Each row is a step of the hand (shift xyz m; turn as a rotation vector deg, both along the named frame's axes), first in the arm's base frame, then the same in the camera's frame.
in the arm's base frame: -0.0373 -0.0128 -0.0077 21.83 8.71 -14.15
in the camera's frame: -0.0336 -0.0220 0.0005 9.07 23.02 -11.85
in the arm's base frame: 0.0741 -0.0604 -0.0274 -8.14 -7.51 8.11
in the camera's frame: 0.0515 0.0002 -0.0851 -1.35 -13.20 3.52
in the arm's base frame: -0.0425 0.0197 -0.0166 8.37 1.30 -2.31
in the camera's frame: -0.0462 0.0047 0.0177 5.44 5.75 -3.81
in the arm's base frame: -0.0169 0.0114 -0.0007 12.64 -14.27 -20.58
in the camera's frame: -0.0154 0.0016 0.0133 0.24 4.93 -27.62
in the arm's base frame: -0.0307 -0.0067 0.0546 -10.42 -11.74 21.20
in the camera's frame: 0.0062 -0.0454 0.0432 4.57 -23.86 10.29
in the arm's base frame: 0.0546 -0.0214 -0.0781 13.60 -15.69 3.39
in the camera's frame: 0.0030 0.0462 -0.0860 14.66 -7.60 -13.03
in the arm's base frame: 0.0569 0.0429 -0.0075 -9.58 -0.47 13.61
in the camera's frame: 0.0381 0.0607 0.0017 -0.16 -11.25 12.28
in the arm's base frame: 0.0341 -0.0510 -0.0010 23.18 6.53 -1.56
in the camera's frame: 0.0326 -0.0231 -0.0465 17.48 15.73 -5.44
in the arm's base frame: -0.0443 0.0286 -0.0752 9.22 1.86 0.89
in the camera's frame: -0.0816 0.0396 -0.0146 7.88 4.95 -1.64
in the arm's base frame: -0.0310 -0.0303 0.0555 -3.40 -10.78 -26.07
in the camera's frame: 0.0089 -0.0637 0.0286 -16.36 3.33 -22.99
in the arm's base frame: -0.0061 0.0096 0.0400 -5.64 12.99 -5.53
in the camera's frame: 0.0165 -0.0152 0.0350 -9.06 10.08 6.89
